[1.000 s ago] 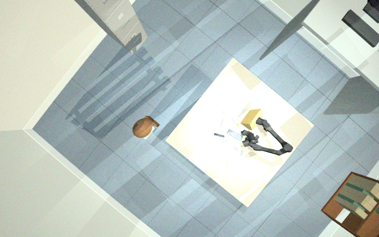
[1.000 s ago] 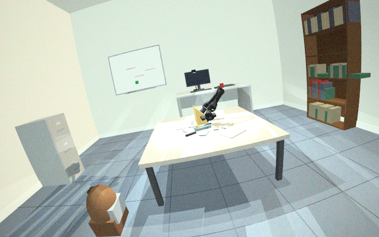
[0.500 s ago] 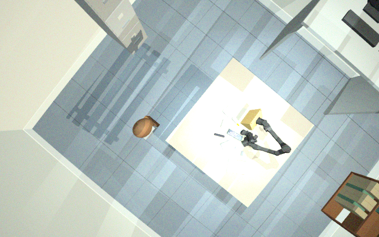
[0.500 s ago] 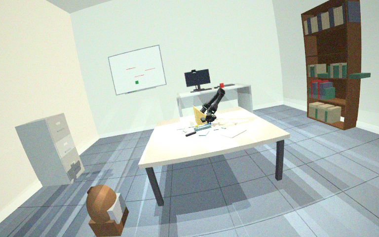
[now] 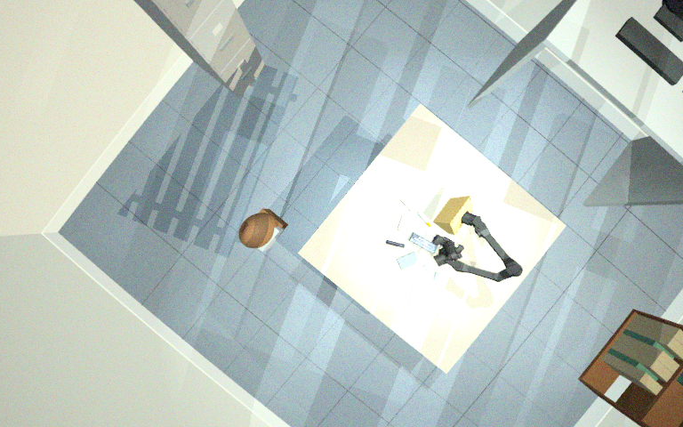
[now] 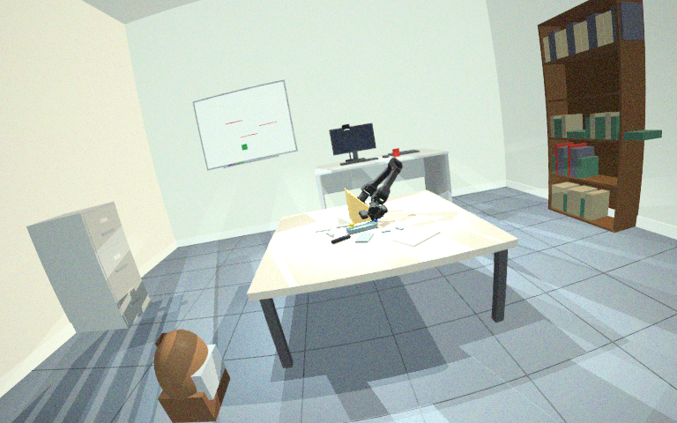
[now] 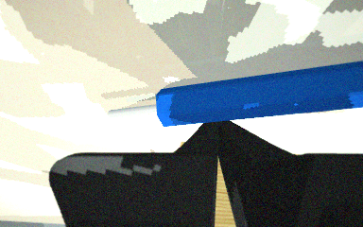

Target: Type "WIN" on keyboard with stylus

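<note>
Right now the W key is 12 cm ahead of my gripper tip, 4 cm to the right of it and 1 cm above it. Round my gripper tip: blue stylus (1 cm ahead, 2 cm to the left); then small block (24 cm ahead, 6 cm to the left); then yellow-tipped marker (1 cm ahead, 17 cm to the right).
</note>
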